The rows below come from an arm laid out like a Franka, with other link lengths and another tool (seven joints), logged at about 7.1 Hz.
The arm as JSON. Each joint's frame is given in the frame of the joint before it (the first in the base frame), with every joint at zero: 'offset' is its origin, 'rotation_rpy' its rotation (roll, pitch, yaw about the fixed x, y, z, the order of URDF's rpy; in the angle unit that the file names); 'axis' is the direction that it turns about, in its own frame. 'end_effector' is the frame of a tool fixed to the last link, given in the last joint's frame.
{
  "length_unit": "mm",
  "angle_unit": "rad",
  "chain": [
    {
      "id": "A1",
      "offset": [
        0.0,
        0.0,
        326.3
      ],
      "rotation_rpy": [
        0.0,
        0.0,
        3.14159
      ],
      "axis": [
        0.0,
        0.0,
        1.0
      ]
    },
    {
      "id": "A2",
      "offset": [
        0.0,
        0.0,
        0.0
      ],
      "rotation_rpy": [
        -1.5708,
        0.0,
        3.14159
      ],
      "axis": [
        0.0,
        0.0,
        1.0
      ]
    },
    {
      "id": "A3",
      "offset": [
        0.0,
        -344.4,
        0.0
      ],
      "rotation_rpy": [
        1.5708,
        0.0,
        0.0
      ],
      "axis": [
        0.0,
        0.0,
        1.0
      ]
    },
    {
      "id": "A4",
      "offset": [
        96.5,
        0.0,
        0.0
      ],
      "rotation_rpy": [
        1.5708,
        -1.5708,
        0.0
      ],
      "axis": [
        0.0,
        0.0,
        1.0
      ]
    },
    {
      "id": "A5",
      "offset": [
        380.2,
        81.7,
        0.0
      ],
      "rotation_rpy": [
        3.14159,
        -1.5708,
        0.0
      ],
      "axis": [
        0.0,
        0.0,
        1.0
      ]
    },
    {
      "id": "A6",
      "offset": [
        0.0,
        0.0,
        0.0
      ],
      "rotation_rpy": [
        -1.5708,
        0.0,
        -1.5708
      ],
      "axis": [
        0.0,
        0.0,
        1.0
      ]
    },
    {
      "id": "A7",
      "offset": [
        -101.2,
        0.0,
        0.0
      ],
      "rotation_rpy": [
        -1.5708,
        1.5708,
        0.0
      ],
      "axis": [
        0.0,
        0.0,
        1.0
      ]
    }
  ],
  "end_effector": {
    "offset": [
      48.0,
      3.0,
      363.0
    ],
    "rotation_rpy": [
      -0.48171,
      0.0,
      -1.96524
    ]
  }
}
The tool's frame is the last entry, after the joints.
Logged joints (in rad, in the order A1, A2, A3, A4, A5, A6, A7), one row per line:
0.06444 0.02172 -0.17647 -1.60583 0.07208 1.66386 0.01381
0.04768 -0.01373 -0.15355 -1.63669 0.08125 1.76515 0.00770
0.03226 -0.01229 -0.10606 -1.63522 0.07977 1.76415 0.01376
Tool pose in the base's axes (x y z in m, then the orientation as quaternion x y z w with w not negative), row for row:
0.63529 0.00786 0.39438 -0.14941 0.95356 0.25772 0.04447
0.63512 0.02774 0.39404 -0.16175 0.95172 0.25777 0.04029
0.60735 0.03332 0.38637 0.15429 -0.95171 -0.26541 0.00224
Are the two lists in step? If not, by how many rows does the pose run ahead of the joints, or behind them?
The pose runs 1 row ahead of the joints: the pose in row i belongs to the joints in row i + 1.
